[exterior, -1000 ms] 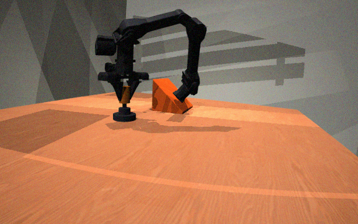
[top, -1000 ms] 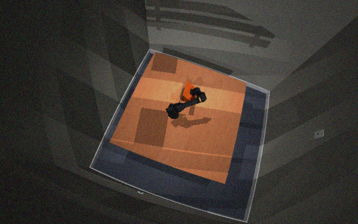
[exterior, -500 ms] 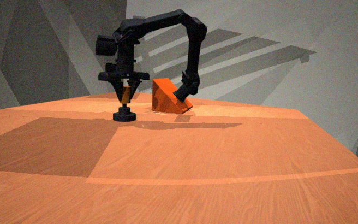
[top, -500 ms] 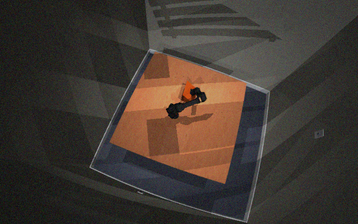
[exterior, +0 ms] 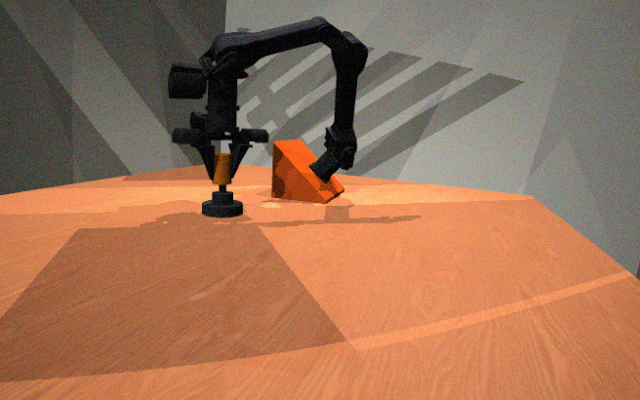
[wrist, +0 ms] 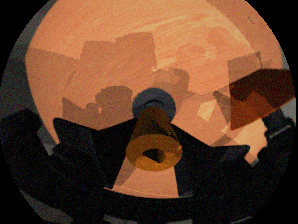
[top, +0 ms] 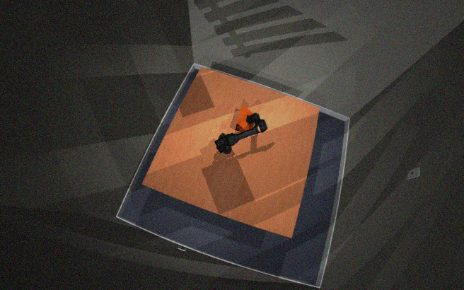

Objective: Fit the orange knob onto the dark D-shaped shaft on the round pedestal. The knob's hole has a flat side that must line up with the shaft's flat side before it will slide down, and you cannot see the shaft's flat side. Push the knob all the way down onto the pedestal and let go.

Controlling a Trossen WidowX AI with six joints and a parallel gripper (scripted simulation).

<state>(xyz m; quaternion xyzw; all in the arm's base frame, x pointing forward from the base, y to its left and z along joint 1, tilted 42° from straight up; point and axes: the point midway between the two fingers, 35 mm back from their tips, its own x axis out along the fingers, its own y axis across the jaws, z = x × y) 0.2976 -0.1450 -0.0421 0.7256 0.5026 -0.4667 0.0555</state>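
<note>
Right now the orange knob is 2 cm above my gripper tip. Round my gripper tip: dark round pedestal: 4 cm below.
</note>
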